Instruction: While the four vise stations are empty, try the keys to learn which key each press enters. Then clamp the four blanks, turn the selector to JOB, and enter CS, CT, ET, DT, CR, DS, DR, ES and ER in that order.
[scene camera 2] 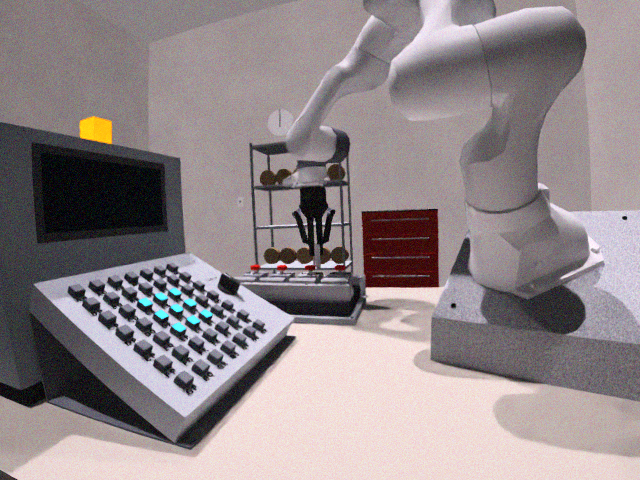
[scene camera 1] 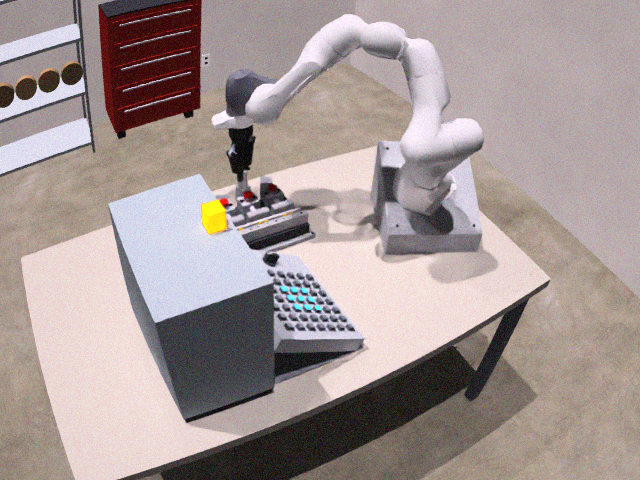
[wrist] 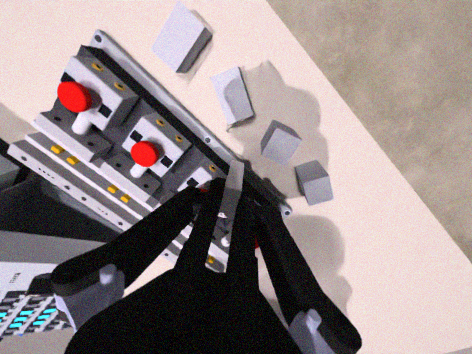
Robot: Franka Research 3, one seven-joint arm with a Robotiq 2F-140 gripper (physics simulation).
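Note:
My gripper (scene camera 1: 242, 183) (scene camera 2: 316, 262) (wrist: 235, 173) is shut and empty, pointing down low over the vise unit (scene camera 1: 273, 224) (scene camera 2: 305, 297) (wrist: 165, 99), near the third and fourth stations. It partly hides them in the wrist view. The two stations with a red knob (wrist: 75, 96) and a red knob (wrist: 144, 153) in plain sight hold no blank. Four grey blanks, a wide one (wrist: 181, 37), a long one (wrist: 234, 96) and two smaller ones (wrist: 281, 143) (wrist: 315, 182), lie beside the unit. The key panel (scene camera 1: 320, 342) (scene camera 2: 268, 310) has dark and cyan keys and a black selector (scene camera 1: 270, 258) (scene camera 2: 228, 284).
The grey cabinet (scene camera 1: 191, 258) (scene camera 2: 175, 206) has a dark screen (scene camera 2: 103, 193) and a yellow cube (scene camera 1: 213, 217) (scene camera 2: 96, 130) on top. It stands behind the key panel. The table edge lies beyond the blanks in the wrist view. A red drawer chest (scene camera 1: 149, 67) (scene camera 2: 400, 248) stands on the floor behind.

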